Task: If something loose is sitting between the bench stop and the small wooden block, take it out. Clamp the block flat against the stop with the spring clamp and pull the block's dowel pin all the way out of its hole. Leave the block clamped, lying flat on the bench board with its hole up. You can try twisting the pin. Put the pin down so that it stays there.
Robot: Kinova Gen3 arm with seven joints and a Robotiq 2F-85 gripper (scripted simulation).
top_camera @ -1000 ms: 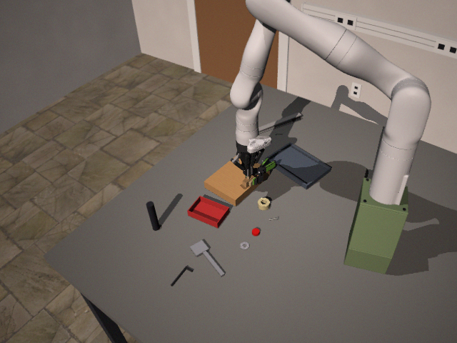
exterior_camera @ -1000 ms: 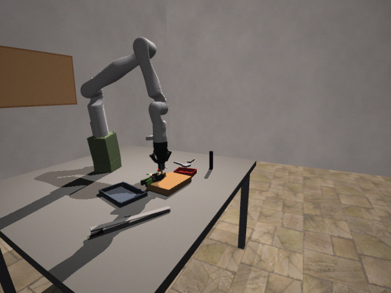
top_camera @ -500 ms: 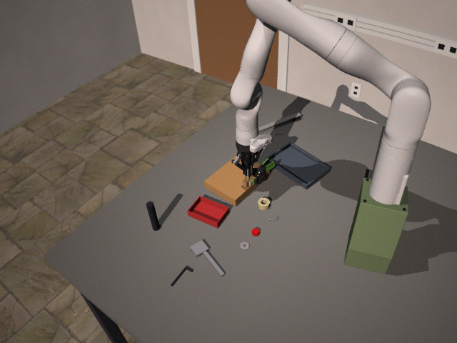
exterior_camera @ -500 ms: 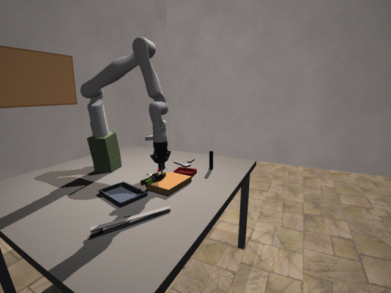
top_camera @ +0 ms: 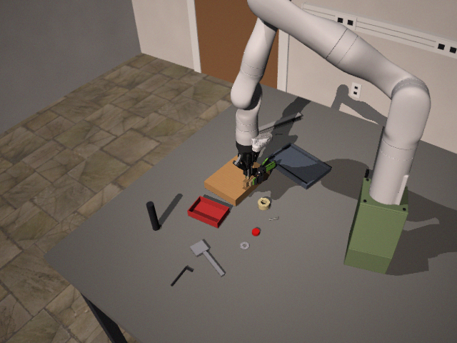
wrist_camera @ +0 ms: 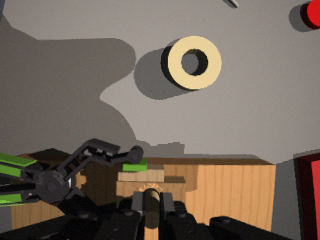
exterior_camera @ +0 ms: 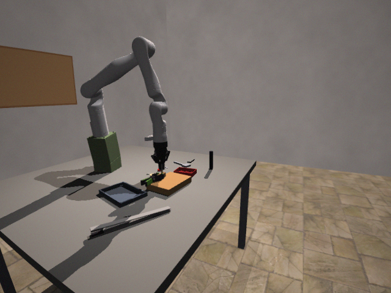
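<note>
Now: hand 2 cm above the wooden dowel pin. Round my hand: wooden block: 5 cm below; then tape roll: 9 cm behind, 5 cm to the left, 8 cm below; then wooden bench board: 5 cm ahead, 2 cm to the right, 7 cm below.
</note>
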